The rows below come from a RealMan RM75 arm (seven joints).
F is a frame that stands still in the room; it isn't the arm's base.
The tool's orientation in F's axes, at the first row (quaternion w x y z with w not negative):
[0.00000 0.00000 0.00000 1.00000]
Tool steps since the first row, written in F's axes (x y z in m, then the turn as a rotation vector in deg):
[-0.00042 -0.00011 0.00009 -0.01 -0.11 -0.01]
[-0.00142 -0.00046 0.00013 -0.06 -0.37 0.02]
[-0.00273 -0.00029 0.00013 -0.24 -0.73 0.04]
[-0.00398 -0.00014 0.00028 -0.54 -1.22 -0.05]
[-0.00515 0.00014 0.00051 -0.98 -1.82 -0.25]
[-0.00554 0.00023 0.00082 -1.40 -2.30 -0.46]
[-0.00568 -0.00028 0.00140 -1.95 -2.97 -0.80]
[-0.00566 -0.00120 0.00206 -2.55 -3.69 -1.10]
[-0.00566 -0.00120 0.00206 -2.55 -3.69 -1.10]
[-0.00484 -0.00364 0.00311 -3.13 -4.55 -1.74]
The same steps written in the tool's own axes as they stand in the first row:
[0.00042 0.00011 0.00009 0.01 0.11 -0.01]
[0.00142 0.00046 0.00013 0.06 0.37 0.02]
[0.00273 0.00029 0.00013 0.24 0.73 0.04]
[0.00398 0.00014 0.00028 0.54 1.22 -0.05]
[0.00515 -0.00014 0.00051 0.98 1.82 -0.25]
[0.00554 -0.00023 0.00082 1.40 2.30 -0.46]
[0.00568 0.00028 0.00140 1.95 2.97 -0.80]
[0.00566 0.00120 0.00206 2.55 3.69 -1.10]
[0.00566 0.00120 0.00206 2.55 3.69 -1.10]
[0.00484 0.00364 0.00311 3.13 4.55 -1.74]

